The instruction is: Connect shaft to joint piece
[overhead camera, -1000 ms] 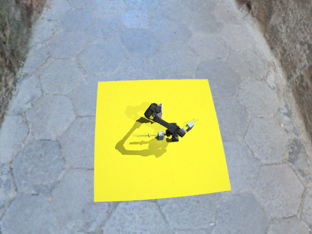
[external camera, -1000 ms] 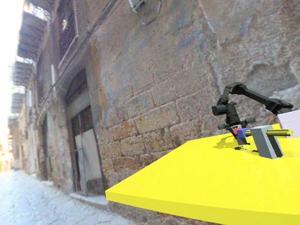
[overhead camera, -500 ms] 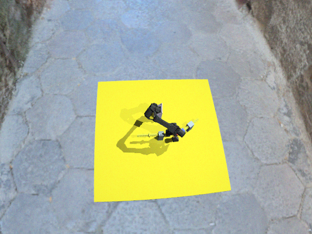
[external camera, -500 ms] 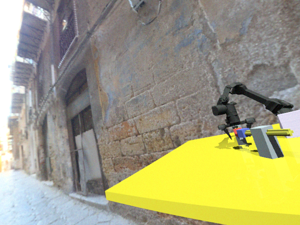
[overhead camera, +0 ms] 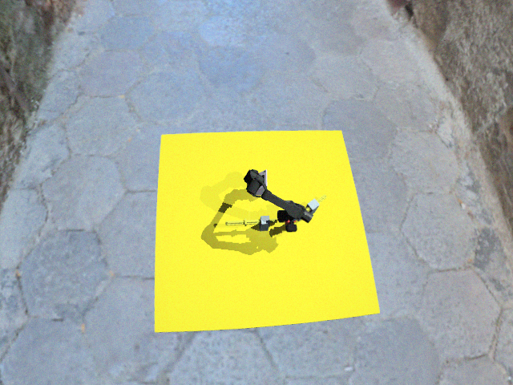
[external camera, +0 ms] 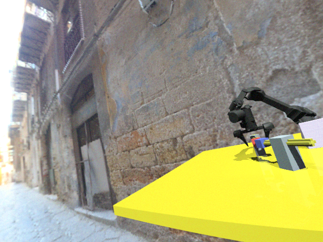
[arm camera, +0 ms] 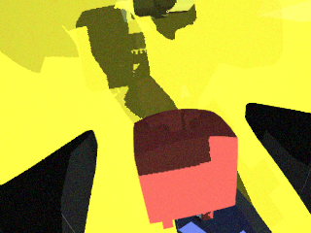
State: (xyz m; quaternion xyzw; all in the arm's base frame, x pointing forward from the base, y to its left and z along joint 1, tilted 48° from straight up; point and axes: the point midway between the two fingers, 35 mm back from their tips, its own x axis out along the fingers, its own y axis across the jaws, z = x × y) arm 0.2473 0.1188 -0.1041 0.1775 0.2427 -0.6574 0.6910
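The red joint piece lies 2 cm to the left of my gripper tip and 2 cm above it.
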